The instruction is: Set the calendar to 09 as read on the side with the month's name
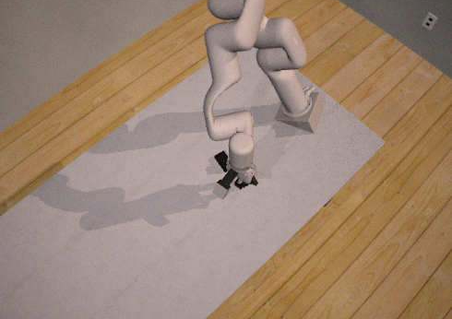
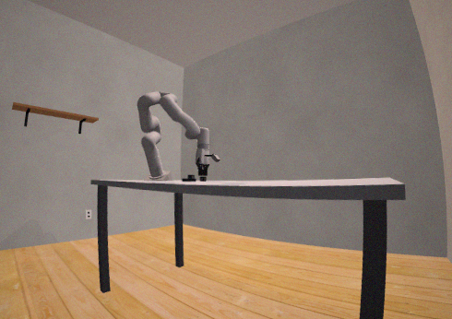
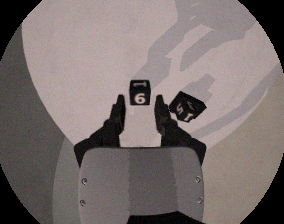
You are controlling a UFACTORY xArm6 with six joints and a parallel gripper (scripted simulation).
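Right now my hand is 40 mm above the black date cube. From my hand the other things lie so: black cube (90 mm to the right, 30 mm below, 10 mm behind).
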